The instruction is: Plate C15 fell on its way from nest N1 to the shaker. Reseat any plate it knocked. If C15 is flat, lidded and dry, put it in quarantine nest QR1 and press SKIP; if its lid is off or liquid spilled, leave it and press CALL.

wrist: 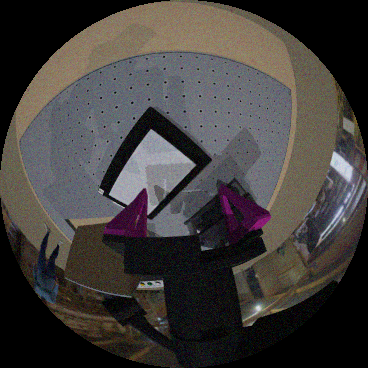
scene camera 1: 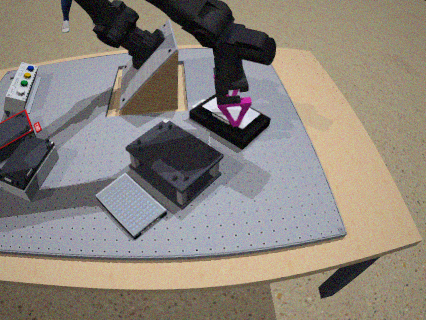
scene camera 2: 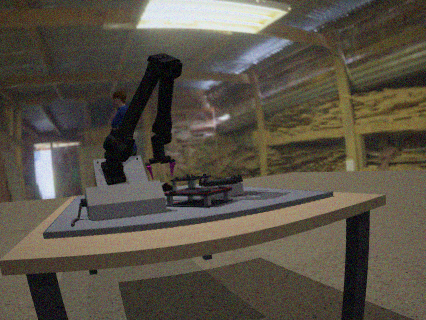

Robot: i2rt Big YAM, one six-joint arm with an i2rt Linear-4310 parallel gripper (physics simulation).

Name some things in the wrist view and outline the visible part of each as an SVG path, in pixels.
The gripper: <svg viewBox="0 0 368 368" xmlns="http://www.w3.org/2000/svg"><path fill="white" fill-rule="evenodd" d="M224 184L219 185L218 195L229 245L201 250L198 235L146 237L146 188L142 188L136 197L104 227L102 242L123 256L124 273L148 278L163 278L169 330L175 330L176 336L199 339L202 337L202 330L218 327L219 331L229 333L241 324L242 319L232 267L266 251L260 235L263 234L261 227L271 218L269 211L242 197ZM228 200L243 214L243 219L239 224L231 211Z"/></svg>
A white-topped plate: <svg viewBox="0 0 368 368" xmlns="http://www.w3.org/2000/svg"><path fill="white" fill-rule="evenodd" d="M153 124L147 127L132 147L107 190L110 197L128 205L142 188L146 188L147 216L198 165L198 161Z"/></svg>
